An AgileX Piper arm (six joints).
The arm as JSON. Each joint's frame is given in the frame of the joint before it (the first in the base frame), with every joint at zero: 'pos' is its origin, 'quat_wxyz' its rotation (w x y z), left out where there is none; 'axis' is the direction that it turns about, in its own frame. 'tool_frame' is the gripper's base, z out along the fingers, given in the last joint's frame.
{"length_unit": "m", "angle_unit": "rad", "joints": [
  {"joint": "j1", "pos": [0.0, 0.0, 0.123], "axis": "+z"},
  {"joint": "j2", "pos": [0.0, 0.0, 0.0], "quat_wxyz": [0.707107, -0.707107, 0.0, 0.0], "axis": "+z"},
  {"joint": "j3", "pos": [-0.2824, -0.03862, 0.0], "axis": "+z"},
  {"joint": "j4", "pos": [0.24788, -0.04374, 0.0], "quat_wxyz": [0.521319, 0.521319, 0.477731, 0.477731], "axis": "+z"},
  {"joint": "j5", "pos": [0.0, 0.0, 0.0], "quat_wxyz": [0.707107, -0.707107, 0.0, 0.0], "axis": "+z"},
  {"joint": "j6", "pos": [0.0, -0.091, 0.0], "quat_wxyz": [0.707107, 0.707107, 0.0, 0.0], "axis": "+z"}
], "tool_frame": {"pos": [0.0, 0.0, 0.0]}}
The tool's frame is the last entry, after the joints.
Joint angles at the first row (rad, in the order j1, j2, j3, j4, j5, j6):
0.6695, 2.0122, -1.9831, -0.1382, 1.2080, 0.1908
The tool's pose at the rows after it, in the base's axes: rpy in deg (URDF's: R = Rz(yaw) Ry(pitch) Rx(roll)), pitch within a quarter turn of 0, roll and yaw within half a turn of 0; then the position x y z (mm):
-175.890, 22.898, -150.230, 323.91, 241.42, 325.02
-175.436, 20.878, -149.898, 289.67, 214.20, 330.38
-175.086, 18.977, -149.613, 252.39, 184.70, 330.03
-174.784, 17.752, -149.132, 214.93, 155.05, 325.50
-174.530, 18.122, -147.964, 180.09, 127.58, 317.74
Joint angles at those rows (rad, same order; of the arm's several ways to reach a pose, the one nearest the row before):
0.6695, 1.8679, -1.8004, -0.1383, 1.2080, 0.1886
0.6695, 1.7123, -1.6092, -0.1393, 1.2080, 0.1855
0.6695, 1.5505, -1.4142, -0.1393, 1.2080, 0.1824
0.6695, 1.3884, -1.2300, -0.1393, 1.2069, 0.1754
0.6695, 1.2287, -1.0613, -0.1393, 1.1896, 0.1579

